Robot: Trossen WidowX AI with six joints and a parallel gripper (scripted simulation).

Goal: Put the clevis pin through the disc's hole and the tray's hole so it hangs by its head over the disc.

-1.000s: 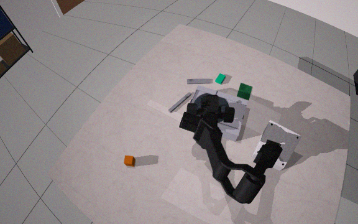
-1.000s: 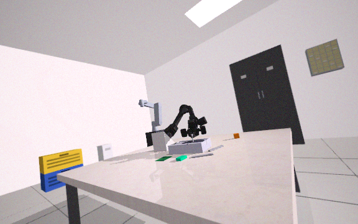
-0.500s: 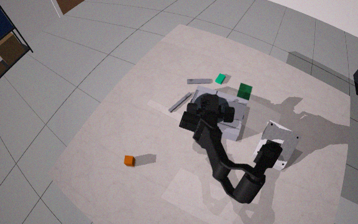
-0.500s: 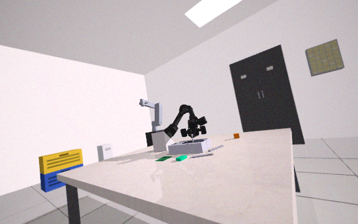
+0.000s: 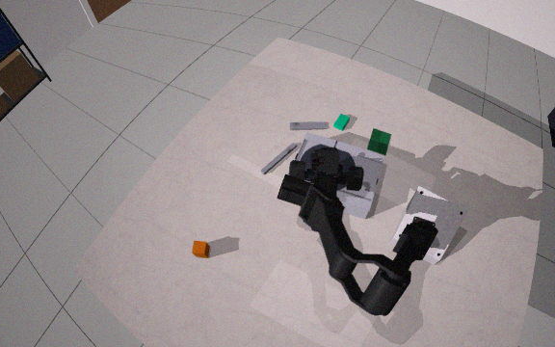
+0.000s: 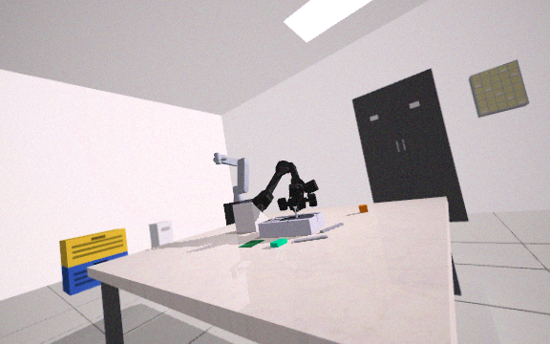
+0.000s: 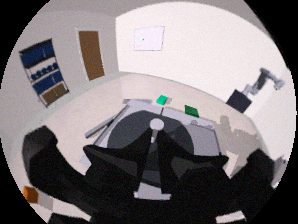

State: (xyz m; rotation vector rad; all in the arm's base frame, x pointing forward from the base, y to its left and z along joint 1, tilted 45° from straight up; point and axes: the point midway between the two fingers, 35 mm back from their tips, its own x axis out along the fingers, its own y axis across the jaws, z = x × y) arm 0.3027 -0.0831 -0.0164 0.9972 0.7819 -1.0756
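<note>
My gripper tip is 10 mm above the steel clevis pin. Also, from my gripper tip: steel tray 40 mm below, 30 mm behind; dark aluminium disc 30 mm below; orange cube 370 mm to the left, 210 mm ahead, 70 mm below.
</note>
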